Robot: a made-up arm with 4 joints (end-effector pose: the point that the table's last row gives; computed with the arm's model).
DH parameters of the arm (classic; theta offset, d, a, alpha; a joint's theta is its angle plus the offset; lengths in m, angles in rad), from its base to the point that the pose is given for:
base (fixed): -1.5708 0.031 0 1.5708
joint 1: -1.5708 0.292 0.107 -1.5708
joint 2: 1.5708 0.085 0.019 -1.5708
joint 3: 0 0.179 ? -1.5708
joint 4: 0 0.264 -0.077 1.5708
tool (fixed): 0 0.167 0 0
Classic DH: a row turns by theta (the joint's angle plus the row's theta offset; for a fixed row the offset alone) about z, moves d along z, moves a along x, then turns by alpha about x.
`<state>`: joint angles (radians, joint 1 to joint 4).
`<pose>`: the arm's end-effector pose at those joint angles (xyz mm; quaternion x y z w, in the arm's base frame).
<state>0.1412 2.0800 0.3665 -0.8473</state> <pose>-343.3 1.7 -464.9 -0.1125 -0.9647 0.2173 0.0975</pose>
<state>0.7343 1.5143 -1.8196 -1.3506</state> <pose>-413.0 231.4 142.7 0.0298 -0.8499 -0.5160 0.1022</pose>
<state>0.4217 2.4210 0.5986 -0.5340</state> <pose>-241.1 -211.4 -454.0 -0.2521 -0.8941 0.3683 0.0371</pose>
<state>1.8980 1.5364 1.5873 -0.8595</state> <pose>-529.8 -212.1 463.2 0.3455 -0.1662 -0.9225 0.0436</pose>
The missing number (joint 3, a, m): -0.075
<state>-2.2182 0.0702 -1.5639 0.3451</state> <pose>-35.7 -223.3 -128.1 0.6940 0.6606 -0.2201 0.1830</pose>
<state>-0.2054 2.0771 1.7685 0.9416</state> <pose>-471.2 -21.2 -467.7 -0.7131 -0.3439 0.0123 0.6108</pose>
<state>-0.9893 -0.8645 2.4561 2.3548</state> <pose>-349.2 -240.5 -83.2 -0.5683 -0.0331 0.7687 0.2917</pose>
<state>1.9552 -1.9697 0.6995 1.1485</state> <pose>45.8 -169.5 -58.5 0.0673 0.7856 -0.6033 0.1195</pose>
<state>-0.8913 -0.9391 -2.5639 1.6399</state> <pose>-46.4 -203.2 -266.5 -0.3310 -0.6350 0.6944 0.0705</pose>
